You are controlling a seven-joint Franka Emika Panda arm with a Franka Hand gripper.
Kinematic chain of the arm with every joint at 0, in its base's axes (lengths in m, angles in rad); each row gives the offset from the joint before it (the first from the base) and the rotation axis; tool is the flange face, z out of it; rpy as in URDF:
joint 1: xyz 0 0 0.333 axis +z
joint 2: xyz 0 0 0 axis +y
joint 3: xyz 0 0 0.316 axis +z
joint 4: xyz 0.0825 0 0 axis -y
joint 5: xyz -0.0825 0 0.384 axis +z
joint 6: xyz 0 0 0 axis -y
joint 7: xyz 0.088 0 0 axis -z
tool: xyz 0 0 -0.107 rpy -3.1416 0 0
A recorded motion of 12 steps. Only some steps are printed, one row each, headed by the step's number.
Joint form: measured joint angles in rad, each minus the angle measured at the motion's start. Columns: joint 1, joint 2, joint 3, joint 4, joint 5, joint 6, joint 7.
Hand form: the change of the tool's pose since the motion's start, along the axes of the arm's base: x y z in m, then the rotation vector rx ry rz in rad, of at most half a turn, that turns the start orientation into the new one. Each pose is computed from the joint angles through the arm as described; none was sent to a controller.
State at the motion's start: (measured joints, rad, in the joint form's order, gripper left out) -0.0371 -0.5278 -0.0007 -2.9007 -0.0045 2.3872 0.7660
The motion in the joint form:
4: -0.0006 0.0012 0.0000 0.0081 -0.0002 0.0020 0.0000
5: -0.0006 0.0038 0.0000 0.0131 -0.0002 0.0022 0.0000
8: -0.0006 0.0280 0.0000 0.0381 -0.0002 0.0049 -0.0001
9: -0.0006 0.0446 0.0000 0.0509 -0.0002 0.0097 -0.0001
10: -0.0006 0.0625 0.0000 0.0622 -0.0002 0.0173 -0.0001
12: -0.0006 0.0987 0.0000 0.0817 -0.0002 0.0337 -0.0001
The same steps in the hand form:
4: 0.0028 -0.0003 0.0032 -0.0005 -0.0089 -0.0005
5: 0.0044 -0.0004 0.0044 -0.0006 -0.0115 -0.0005
8: 0.0126 -0.0007 0.0070 -0.0007 -0.0150 -0.0004
9: 0.0171 -0.0009 0.0071 -0.0007 -0.0160 -0.0003
10: 0.0215 -0.0010 0.0063 -0.0008 -0.0170 -0.0003
12: 0.0294 -0.0013 0.0031 -0.0007 -0.0167 -0.0003

